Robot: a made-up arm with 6 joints. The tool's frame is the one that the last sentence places.
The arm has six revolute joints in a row. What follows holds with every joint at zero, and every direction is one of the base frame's. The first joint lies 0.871 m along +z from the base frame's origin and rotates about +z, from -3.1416 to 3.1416 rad. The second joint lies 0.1 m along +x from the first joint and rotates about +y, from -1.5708 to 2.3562 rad. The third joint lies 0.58 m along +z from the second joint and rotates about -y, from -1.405 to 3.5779 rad. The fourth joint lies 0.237 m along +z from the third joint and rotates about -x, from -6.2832 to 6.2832 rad. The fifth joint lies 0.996 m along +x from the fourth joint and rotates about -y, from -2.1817 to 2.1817 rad. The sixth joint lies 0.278 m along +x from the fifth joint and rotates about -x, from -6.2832 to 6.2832 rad. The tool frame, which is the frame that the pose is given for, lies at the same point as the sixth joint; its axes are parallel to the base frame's.
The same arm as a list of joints. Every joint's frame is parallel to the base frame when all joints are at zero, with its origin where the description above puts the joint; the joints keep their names.
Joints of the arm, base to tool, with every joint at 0 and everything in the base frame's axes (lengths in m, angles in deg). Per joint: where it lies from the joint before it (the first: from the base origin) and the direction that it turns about. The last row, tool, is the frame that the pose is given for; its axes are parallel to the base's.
joint 1: axis 0 0 1 origin 0 0 0.871
joint 2: axis 0 1 0 origin 0.1 0 0
joint 3: axis 0 -1 0 origin 0 0 0.58
joint 4: axis -1 0 0 origin 0 0 0.237
joint 5: axis 0 -1 0 origin 0.996 0 0
joint 6: axis -1 0 0 origin 0.278 0 0
tool: origin 0 0 0
Joint limits (deg, base to tool): -180..180 -90..135 -80.5..205 -360..360 -125..125 -360..360

